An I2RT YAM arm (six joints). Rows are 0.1 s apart.
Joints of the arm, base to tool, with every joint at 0 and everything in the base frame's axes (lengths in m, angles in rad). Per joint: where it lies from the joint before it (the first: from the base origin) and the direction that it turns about. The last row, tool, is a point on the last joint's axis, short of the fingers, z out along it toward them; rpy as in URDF.
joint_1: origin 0 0 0.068 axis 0 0 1
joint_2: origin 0.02 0.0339 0.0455 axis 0 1 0
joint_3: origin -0.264 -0.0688 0 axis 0 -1 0
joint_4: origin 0.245 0.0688 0.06 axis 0 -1 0
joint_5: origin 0.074 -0.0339 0.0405 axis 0 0 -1
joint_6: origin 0.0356 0 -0.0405 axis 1 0 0
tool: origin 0 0 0 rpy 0 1.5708 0
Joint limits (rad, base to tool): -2.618..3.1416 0..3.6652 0..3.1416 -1.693..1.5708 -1.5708..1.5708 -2.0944..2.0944
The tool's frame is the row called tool.
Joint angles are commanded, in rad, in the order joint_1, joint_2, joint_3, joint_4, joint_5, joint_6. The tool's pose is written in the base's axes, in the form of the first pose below.
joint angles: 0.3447 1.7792 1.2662 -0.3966 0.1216 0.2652
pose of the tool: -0.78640 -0.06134 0.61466 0.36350; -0.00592 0.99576 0.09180 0.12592; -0.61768 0.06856 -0.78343 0.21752; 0 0 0 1
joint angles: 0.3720 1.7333 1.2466 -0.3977 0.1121 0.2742
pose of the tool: -0.77363 -0.08900 0.62736 0.35233; -0.01301 0.99211 0.12470 0.13319; -0.63351 0.08831 -0.76868 0.22786; 0 0 0 1
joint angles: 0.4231 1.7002 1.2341 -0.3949 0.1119 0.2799
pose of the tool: -0.75909 -0.13731 0.63634 0.34008; -0.04073 0.98561 0.16408 0.14878; -0.64971 0.09863 -0.75375 0.23583; 0 0 0 1
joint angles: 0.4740 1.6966 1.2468 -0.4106 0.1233 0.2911
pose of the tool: -0.75567 -0.17197 0.63197 0.33222; -0.06755 0.98023 0.18598 0.16551; -0.65146 0.09785 -0.75235 0.24004; 0 0 0 1
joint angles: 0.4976 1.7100 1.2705 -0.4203 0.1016 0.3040
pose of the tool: -0.76003 -0.19828 0.61890 0.33149; -0.07395 0.97252 0.22076 0.17596; -0.64567 0.12202 -0.75381 0.24209; 0 0 0 1
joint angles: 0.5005 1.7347 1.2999 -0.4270 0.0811 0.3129
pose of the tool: -0.76657 -0.20605 0.60821 0.33638; -0.06957 0.96820 0.24032 0.18070; -0.63838 0.14191 -0.75652 0.24208; 0 0 0 1
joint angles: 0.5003 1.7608 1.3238 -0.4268 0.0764 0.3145
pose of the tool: -0.76891 -0.20709 0.60489 0.34206; -0.06883 0.96740 0.24370 0.18390; -0.63564 0.14575 -0.75810 0.24017; 0 0 0 1
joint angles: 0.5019 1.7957 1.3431 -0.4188 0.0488 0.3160
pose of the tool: -0.77841 -0.22208 0.58715 0.34797; -0.07311 0.96104 0.26657 0.18898; -0.62348 0.16458 -0.76432 0.23383; 0 0 0 1
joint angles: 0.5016 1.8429 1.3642 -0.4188 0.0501 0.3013
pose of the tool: -0.78898 -0.22902 0.57014 0.35541; -0.09463 0.96216 0.25554 0.19287; -0.60709 0.14766 -0.78079 0.22254; 0 0 0 1
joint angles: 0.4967 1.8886 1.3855 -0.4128 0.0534 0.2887
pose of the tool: -0.79576 -0.23024 0.56014 0.36381; -0.10794 0.96403 0.24290 0.19504; -0.59592 0.13283 -0.79198 0.21184; 0 0 0 1
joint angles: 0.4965 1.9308 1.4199 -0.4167 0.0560 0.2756
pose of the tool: -0.79841 -0.23780 0.55317 0.37178; -0.12354 0.96386 0.23603 0.19915; -0.58931 0.12011 -0.79893 0.20546; 0 0 0 1
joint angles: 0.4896 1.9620 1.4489 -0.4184 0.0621 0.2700
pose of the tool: -0.79906 -0.23196 0.55471 0.37957; -0.12414 0.96636 0.22527 0.19976; -0.58830 0.11114 -0.80097 0.20166; 0 0 0 1
